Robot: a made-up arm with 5 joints.
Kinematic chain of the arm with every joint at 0, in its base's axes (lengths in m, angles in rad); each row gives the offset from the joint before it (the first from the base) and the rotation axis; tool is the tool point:
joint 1: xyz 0 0 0.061 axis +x
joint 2: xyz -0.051 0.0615 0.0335 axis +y
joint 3: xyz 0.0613 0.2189 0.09 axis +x
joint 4: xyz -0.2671 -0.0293 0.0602 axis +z
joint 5: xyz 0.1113 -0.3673 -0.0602 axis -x
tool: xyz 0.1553 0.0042 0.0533
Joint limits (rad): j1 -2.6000..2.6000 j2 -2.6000..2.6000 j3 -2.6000..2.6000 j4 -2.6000..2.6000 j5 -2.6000..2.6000
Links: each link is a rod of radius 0.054 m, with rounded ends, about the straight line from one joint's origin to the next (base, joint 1, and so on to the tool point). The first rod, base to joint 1, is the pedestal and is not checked.
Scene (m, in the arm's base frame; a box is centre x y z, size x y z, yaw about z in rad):
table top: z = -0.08
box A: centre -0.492 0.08 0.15 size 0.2 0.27 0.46 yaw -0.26
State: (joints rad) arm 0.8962 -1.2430 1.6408 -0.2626 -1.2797
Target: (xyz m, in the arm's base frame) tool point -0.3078 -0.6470 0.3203
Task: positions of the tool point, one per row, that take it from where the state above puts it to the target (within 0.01 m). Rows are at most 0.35 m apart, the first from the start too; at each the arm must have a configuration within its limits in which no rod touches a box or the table.
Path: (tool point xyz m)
1: 0.2571 0.3561 0.3233
2: 0.1702 0.3243 0.4860
3: 0.0733 0.1902 0.6347
4: -0.0176 -0.0318 0.7132
5: -0.0873 -0.2958 0.6808
6: -0.1241 -0.5395 0.5290
7: -0.3161 -0.3220 0.6292
8: -0.4939 -0.1817 0.5478
9: -0.5824 -0.2049 0.3970
10: -0.5879 -0.3185 0.3203
11: -0.5390 -0.4447 0.2763
12: -0.4415 -0.5618 0.2757
13: -0.3078 -0.6470 0.3203

